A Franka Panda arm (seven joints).
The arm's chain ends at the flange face. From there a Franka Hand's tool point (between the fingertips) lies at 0.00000 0.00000 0.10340 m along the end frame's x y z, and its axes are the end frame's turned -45 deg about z.
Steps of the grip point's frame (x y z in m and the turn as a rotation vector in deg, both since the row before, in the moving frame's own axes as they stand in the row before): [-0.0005, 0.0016, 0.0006, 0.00, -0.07, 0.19]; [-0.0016, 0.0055, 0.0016, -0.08, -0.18, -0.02]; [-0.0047, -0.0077, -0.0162, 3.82, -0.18, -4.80]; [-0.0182, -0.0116, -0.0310, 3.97, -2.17, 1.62]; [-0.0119, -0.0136, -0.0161, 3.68, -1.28, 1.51]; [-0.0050, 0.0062, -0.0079, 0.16, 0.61, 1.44]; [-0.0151, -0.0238, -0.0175, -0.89, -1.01, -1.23]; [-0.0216, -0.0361, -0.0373, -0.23, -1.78, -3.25]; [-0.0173, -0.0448, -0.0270, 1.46, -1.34, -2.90]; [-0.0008, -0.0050, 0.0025, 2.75, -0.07, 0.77]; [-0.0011, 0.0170, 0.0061, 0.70, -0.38, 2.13]
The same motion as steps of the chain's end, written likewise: [0.0009, 0.0014, 0.0006, -0.05, -0.05, 0.19]; [0.0029, 0.0047, 0.0016, -0.18, -0.07, -0.02]; [-0.0035, 0.0023, -0.0160, 2.57, -2.83, -4.80]; [-0.0133, 0.0071, -0.0307, 1.27, -4.34, 1.62]; [-0.0117, 0.0019, -0.0159, 1.70, -3.51, 1.51]; [0.0003, 0.0089, -0.0079, 0.54, 0.32, 1.44]; [-0.0274, -0.0086, -0.0175, -1.34, -0.08, -1.23]; [-0.0389, -0.0129, -0.0372, -1.42, -1.10, -3.25]; [-0.0403, -0.0194, -0.0269, 0.08, -1.98, -2.90]; [-0.0005, 0.0005, 0.0026, 1.90, -1.99, 0.77]; [0.0126, 0.0132, 0.0061, 0.23, -0.76, 2.13]
